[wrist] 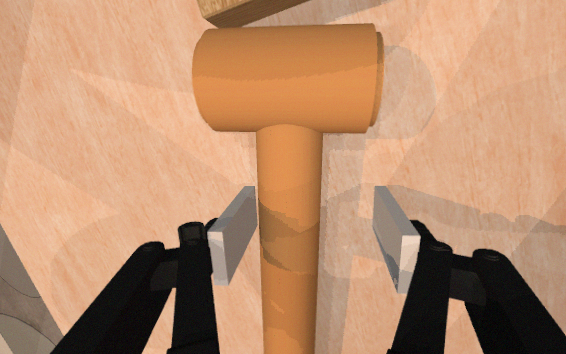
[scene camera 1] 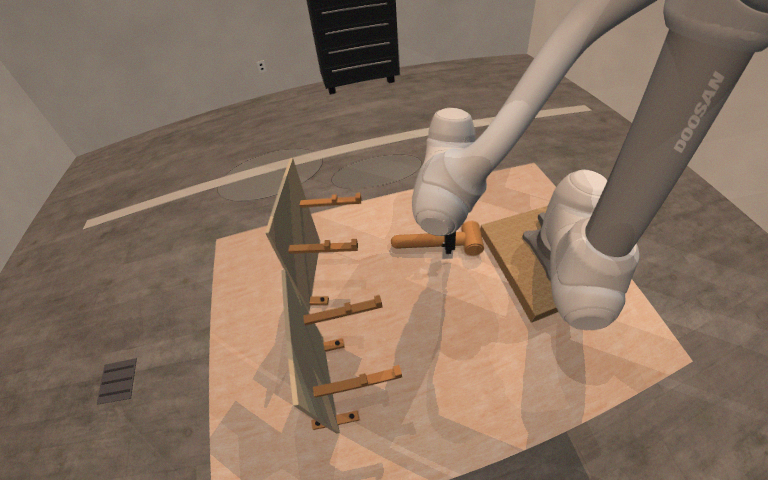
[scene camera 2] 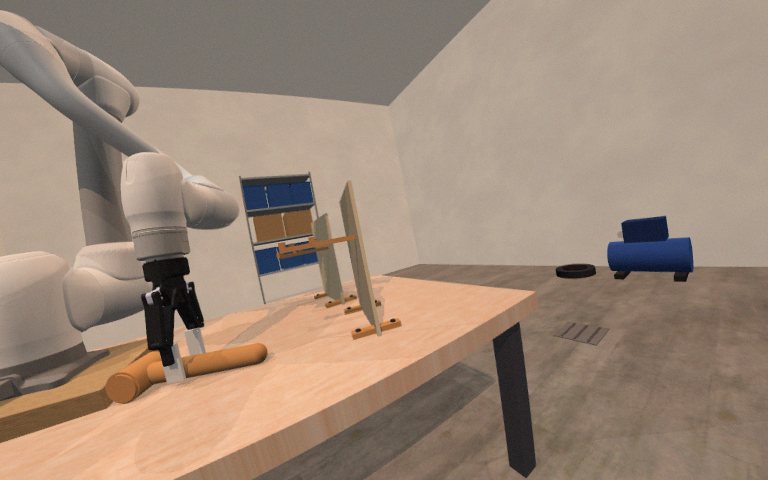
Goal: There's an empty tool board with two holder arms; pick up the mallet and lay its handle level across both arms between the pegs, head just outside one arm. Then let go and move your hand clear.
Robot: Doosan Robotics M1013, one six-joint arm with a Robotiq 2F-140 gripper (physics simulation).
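Frame: origin at the arm's base, x ahead, y left, z up, level; metres.
Where they show: gripper, fingertip midpoint: (wrist: 313, 206) (scene camera 1: 445, 246) (scene camera 2: 189, 369); arm's base, link origin: (scene camera 2: 40, 379).
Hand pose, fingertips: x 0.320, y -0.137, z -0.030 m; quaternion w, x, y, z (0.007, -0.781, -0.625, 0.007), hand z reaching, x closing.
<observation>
Each offset is from my fingertips to the top centre of the thing. "spot": to the spot under its first point. Level surfaces: height alone.
The orange mallet @[dx +0.022, dy -0.022, dz +0.044 m] (scene camera 1: 419, 241) (scene camera 2: 226, 360) (wrist: 287, 77) lies on the table, its handle pointing toward the boards. My gripper (scene camera 1: 447, 242) (scene camera 2: 185, 353) (wrist: 313, 206) is open and low over the table, one finger on each side of the handle near the head. In the wrist view the left pad is close to the handle; the right has a wider gap. Two upright boards, one (scene camera 1: 297, 226) (scene camera 2: 361, 266) and another (scene camera 1: 305, 350) (scene camera 2: 328, 254), each carry two arms with pegs. One pair is a first arm (scene camera 1: 311, 248) and a second arm (scene camera 1: 317, 202). No tool hangs on them.
The wooden base slab (scene camera 1: 509, 249) (scene camera 2: 56, 404) (wrist: 240, 12) under the robot is close to the mallet head. The other board's arms, one @[spot: dx +0.339, dy +0.243, dz +0.190 m] (scene camera 1: 331, 314) and another @[spot: dx +0.347, dy +0.397, dz +0.189 m] (scene camera 1: 339, 388), stick out over the table @[dz -0.014 m] (scene camera 1: 481, 407) (scene camera 2: 453, 316). Small wooden feet stand at the boards' bases.
</observation>
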